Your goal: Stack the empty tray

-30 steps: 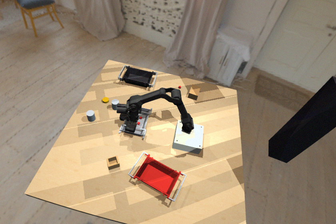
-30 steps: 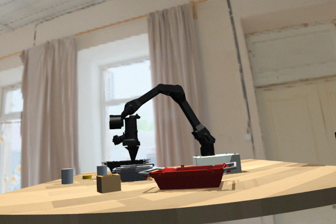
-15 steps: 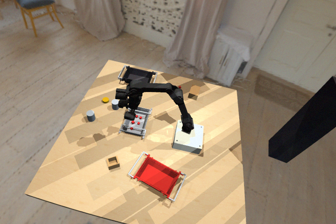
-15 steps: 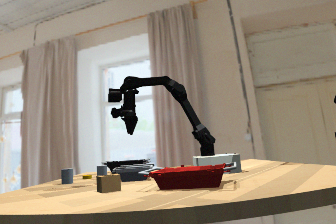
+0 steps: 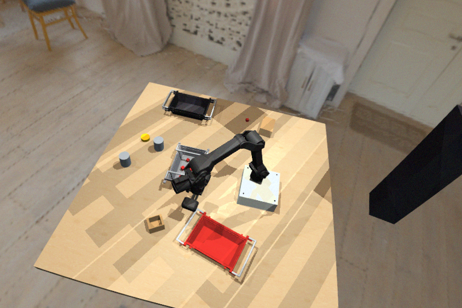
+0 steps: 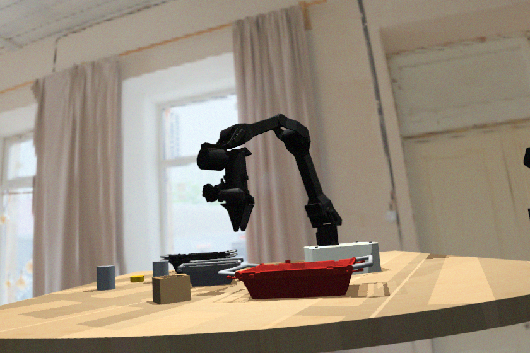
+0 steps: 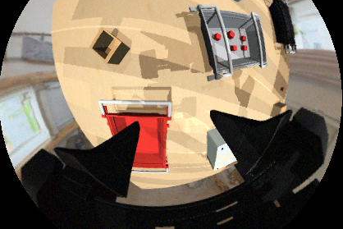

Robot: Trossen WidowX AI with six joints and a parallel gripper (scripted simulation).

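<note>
My gripper tip is 150 mm past the red tray, 100 mm to the right of it and 100 mm above it. The rest, counted from my gripper tip: wooden block 720 mm to the right, 170 mm behind, 120 mm below; then small box 130 mm to the left, 130 mm below, 130 mm ahead; then yellow disc 460 mm ahead, 300 mm to the right, 140 mm below.
</note>
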